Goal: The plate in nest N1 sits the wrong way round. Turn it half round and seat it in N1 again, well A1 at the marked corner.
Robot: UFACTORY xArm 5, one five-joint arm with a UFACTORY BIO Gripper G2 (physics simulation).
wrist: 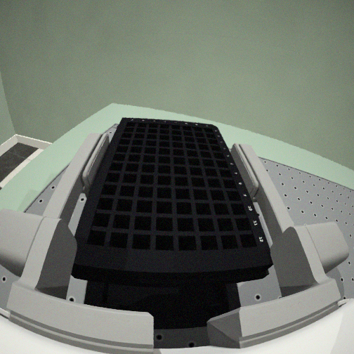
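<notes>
The black plate (170, 187), a grid of square wells, fills the middle of the wrist view. Small white numbers run down its right edge, with 10, 11 and 12 at the near end; small marks along its far edge are too small to read. My gripper (171, 165) is shut on the plate, one pad against each long side. The plate is raised, with a dark base (160, 300) showing below its near edge. This looks like nest N1, but no label shows. The plate hides most of it, and its marked corner cannot be made out.
A grey deck (305, 205) with rows of small holes lies below, on both sides of the plate. A pale green border (310, 157) runs around the deck. A pale-rimmed, dark-floored box (30, 140) stands beyond the border at the left. A green wall or floor lies behind.
</notes>
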